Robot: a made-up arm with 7 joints.
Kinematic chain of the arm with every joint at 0, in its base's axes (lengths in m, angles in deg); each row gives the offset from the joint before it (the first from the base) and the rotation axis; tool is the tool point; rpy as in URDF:
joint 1: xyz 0 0 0 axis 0.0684 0.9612 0.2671
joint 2: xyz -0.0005 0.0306 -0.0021 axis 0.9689 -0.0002 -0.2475
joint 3: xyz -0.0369 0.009 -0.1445 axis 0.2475 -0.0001 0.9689
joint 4: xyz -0.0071 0 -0.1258 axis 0.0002 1 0
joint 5: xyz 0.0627 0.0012 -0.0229 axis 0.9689 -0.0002 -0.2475
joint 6: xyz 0.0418 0 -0.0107 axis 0.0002 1 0
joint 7: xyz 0.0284 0 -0.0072 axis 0.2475 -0.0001 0.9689
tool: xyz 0 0 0 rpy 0 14.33 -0.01
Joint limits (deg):
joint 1: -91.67..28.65
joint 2: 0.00..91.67
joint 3: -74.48..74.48
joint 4: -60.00..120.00
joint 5: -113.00..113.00
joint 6: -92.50..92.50
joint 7: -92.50..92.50
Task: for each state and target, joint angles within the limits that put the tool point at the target. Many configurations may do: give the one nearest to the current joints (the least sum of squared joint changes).
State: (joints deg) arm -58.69 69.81 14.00 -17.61 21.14 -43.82 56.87
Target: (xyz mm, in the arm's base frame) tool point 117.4 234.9 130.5
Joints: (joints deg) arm -57.87 79.25 39.14 -17.92 17.67 -45.14 56.87
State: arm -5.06 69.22 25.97 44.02 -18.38 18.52 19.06
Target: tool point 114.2 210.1 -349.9
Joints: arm -17.51 24.16 16.86 57.86 -18.94 19.46 19.06
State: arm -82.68 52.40 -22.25 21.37 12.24 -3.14 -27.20
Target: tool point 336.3 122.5 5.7
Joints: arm -73.00 49.25 -26.17 9.92 12.26 -5.98 -27.20
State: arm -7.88 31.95 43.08 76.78 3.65 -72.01 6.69
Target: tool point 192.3 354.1 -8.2
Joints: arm -46.05 66.24 38.79 53.22 4.34 -73.60 6.69
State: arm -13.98 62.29 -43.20 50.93 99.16 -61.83 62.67
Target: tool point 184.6 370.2 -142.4
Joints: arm -41.67 67.96 -37.19 75.01 104.09 -25.91 62.67
